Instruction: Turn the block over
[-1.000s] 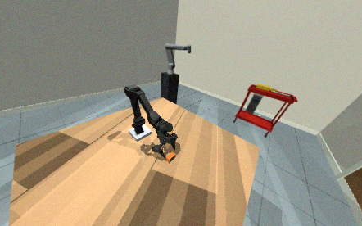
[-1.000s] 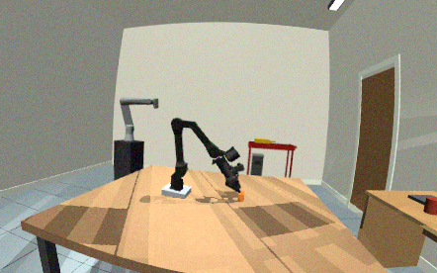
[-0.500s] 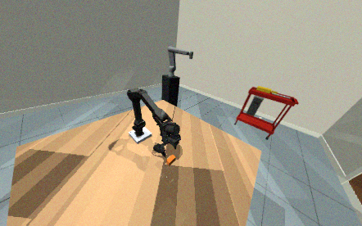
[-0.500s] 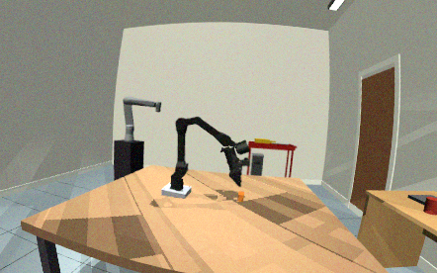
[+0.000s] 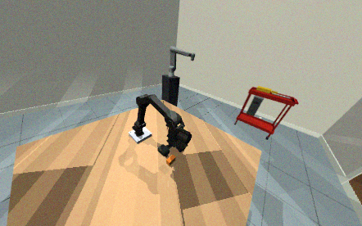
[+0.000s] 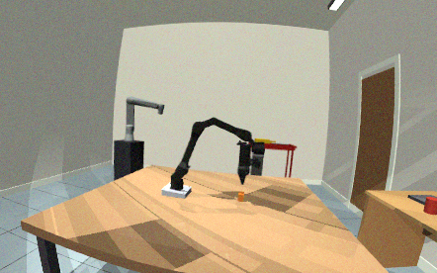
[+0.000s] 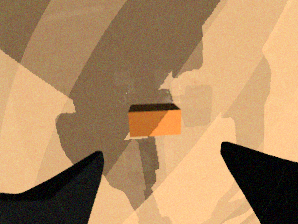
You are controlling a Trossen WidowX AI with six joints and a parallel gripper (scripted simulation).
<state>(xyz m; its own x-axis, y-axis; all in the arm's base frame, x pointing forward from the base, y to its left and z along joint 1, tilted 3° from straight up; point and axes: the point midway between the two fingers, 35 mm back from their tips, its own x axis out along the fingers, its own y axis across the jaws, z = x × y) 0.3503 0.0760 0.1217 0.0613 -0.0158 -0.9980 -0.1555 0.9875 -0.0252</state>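
Right now my gripper tip is 8 cm above the block and 1 cm past it.
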